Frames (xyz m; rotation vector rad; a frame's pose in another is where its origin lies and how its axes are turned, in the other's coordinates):
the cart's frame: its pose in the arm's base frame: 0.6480 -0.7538 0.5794 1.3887 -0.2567 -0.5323
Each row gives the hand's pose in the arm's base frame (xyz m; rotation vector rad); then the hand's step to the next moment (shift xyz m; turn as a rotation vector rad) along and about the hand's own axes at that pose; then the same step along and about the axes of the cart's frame.
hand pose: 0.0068 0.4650 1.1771 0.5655 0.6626 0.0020
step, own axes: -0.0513 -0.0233 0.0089 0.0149 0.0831 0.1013
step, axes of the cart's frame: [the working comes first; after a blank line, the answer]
step, axes of the arm's base frame: -0.0396 -0.0333 0.0240 0.0853 0.0230 0.0979

-0.0205 0.0123 0.0518 0.0483 0.1150 -0.0429
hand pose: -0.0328 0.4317 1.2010 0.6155 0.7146 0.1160
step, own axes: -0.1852 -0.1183 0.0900 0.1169 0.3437 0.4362
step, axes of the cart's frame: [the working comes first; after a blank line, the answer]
step, axes of the arm's base frame: -0.0945 -0.1969 0.0932 0.4057 0.1035 0.3830

0.0047 0.0540 0.2312 0.2441 0.4658 -0.2134
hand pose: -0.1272 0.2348 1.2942 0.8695 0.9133 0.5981
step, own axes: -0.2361 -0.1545 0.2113 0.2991 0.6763 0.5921
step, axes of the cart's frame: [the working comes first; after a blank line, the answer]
step, axes of the arm's base frame: 0.0791 -0.3414 0.0384 0.6023 0.3578 0.6377

0.2329 0.0234 0.2636 0.2512 0.7768 -0.4804
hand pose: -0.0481 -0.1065 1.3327 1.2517 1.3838 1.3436
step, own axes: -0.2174 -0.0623 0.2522 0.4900 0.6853 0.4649
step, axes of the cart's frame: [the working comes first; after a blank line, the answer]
step, axes of the arm's base frame: 0.2775 -0.1642 -0.1038 0.4460 0.5218 0.6743

0.3335 -0.0588 -0.0085 0.0306 0.7950 -0.5411
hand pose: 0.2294 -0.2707 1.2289 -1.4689 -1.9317 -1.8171
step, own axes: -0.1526 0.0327 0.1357 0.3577 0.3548 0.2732
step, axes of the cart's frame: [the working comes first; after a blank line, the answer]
step, axes of the arm's base frame: 0.1716 0.0206 -0.1135 0.1927 0.3538 0.4076

0.1519 -0.0736 -0.1194 -0.0665 0.4682 -0.3238
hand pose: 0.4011 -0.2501 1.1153 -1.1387 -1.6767 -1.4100
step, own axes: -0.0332 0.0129 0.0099 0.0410 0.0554 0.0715
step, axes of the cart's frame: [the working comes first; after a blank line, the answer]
step, axes of the arm's base frame: 0.0256 0.0035 -0.0264 0.0374 0.0805 0.0446

0.0238 -0.0202 -0.0199 -0.0141 0.0583 -0.0792
